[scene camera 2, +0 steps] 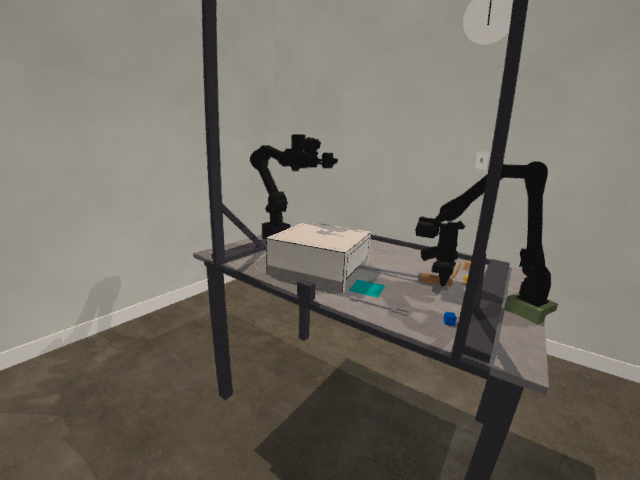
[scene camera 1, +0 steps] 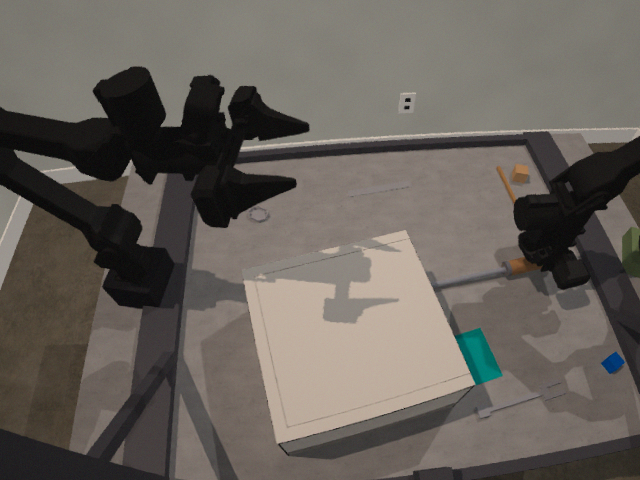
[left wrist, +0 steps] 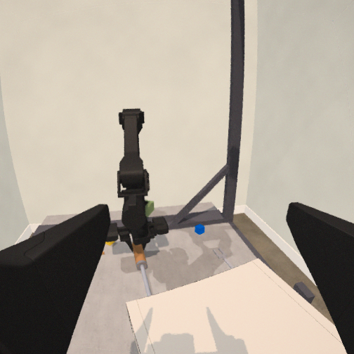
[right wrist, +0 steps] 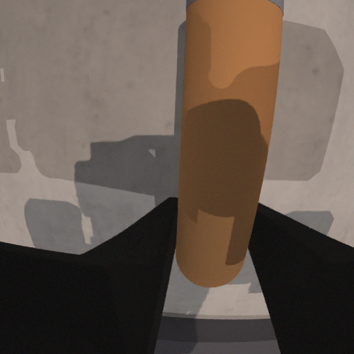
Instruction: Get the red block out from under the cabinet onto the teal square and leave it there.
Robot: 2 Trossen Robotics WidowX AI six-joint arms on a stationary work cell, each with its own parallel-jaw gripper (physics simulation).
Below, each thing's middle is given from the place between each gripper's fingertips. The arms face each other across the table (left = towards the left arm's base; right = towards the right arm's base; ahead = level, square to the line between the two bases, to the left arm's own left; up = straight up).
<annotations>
I see the orange-handled tool (right wrist: 231,62) 10 mm ahead of my left hand, 300 mm to the right of it and 380 mm below it. Also, from my left hand: teal square (scene camera 1: 483,367): 120 mm behind, 270 mm to the right, 390 mm below.
The orange-handled tool is 50 mm behind my right hand, 160 mm to the left of it and 10 mm above it. Round my right hand: teal square: 180 mm behind, 190 mm to the left, 10 mm below.
</annotations>
